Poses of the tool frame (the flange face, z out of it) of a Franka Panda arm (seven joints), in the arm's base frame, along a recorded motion.
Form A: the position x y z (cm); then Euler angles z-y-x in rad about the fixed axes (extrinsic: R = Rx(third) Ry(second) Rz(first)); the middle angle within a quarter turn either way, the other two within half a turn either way.
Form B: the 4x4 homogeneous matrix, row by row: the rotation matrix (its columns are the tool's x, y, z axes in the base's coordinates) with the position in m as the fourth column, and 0 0 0 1 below. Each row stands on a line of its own. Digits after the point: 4 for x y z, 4 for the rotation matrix.
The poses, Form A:
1: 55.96 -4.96 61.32 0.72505 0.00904 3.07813
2: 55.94 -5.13 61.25 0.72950 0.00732 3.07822
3: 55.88 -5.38 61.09 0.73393 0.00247 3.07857
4: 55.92 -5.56 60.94 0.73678 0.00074 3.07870
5: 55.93 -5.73 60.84 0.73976 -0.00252 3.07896
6: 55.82 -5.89 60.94 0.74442 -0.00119 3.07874
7: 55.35 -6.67 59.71 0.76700 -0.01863 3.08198
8: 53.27 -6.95 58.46 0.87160 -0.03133 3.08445
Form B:
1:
0.7484 -0.6631 0.0090 0.5596
-0.6614 -0.7473 -0.0634 -0.0496
0.0488 0.0415 -0.9979 0.6132
0 0 0 1

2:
0.7455 -0.6665 0.0073 0.5594
-0.6648 -0.7443 -0.0633 -0.0513
0.0477 0.0423 -0.9980 0.6125
0 0 0 1

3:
0.7425 -0.6698 0.0025 0.5588
-0.6683 -0.7412 -0.0630 -0.0538
0.0440 0.0451 -0.9980 0.6109
0 0 0 1

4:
0.7406 -0.6719 0.0007 0.5592
-0.6705 -0.7392 -0.0629 -0.0556
0.0428 0.0461 -0.9980 0.6094
0 0 0 1

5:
0.7386 -0.6741 -0.0025 0.5593
-0.6729 -0.7371 -0.0626 -0.0573
0.0403 0.0479 -0.9980 0.6084
0 0 0 1

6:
0.7355 -0.6775 -0.0012 0.5582
-0.6763 -0.7340 -0.0628 -0.0589
0.0417 0.0470 -0.9980 0.6094
0 0 0 1

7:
0.7199 -0.6939 -0.0186 0.5535
-0.6935 -0.7179 -0.0596 -0.0667
0.0280 0.0558 -0.9981 0.5971
0 0 0 1

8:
0.6433 -0.7650 -0.0313 0.5327
-0.7653 -0.6412 -0.0571 -0.0695
0.0236 0.0607 -0.9979 0.5846
0 0 0 1

